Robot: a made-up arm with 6 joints.
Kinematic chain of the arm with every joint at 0, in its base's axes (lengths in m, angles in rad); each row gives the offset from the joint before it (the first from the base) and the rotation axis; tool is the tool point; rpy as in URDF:
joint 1: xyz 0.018 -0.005 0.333 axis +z
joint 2: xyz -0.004 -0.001 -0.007 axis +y
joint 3: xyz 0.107 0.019 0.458 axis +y
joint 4: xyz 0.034 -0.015 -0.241 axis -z
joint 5: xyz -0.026 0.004 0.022 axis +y
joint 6: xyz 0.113 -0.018 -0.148 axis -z
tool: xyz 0.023 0.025 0.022 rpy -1.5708 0 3.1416
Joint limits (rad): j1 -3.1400..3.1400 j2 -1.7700..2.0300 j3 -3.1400..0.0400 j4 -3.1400..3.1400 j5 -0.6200..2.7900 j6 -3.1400..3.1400
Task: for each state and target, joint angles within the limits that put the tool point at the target. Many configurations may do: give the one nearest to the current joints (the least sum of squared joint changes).
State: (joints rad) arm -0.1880 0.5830 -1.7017 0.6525 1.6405 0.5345
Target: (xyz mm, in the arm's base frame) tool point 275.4 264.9 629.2
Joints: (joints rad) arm 0.4208 -0.0515 -1.3716 0.7508 2.0681 0.5044
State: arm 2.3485 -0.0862 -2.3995 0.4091 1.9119 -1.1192
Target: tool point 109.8 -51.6 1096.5
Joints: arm 2.6860 -0.5753 -2.7770 -0.1199 1.6627 -1.1020
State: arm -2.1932 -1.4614 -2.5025 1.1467 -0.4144 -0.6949
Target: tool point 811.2 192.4 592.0
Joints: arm -2.9287 -1.5071 -2.6710 1.0419 0.3476 -0.5302
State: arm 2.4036 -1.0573 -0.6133 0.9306 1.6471 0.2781
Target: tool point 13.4 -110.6 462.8
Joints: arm 2.5932 -1.1961 -0.3026 0.5574 1.6720 0.3324
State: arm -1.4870 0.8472 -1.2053 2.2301 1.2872 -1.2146
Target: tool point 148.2 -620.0 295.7
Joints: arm -1.5038 0.7670 -1.1222 2.2087 1.2787 -1.2238
